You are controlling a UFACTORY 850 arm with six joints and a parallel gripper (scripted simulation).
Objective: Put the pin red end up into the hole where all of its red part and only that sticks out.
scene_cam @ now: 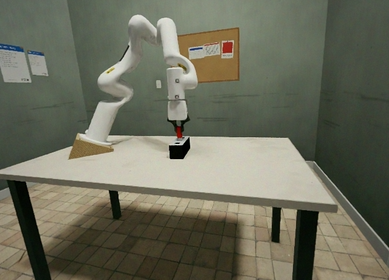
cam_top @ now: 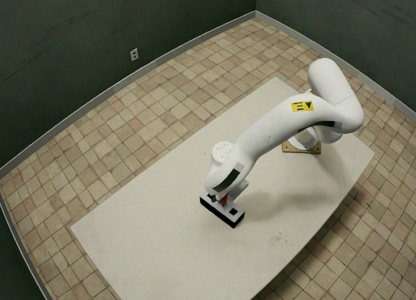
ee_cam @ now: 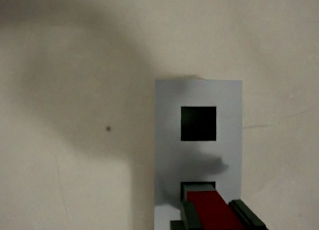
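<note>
Now: the pin 10 mm below my hand. From my hand the other things lie so: black block 100 mm below.
</note>
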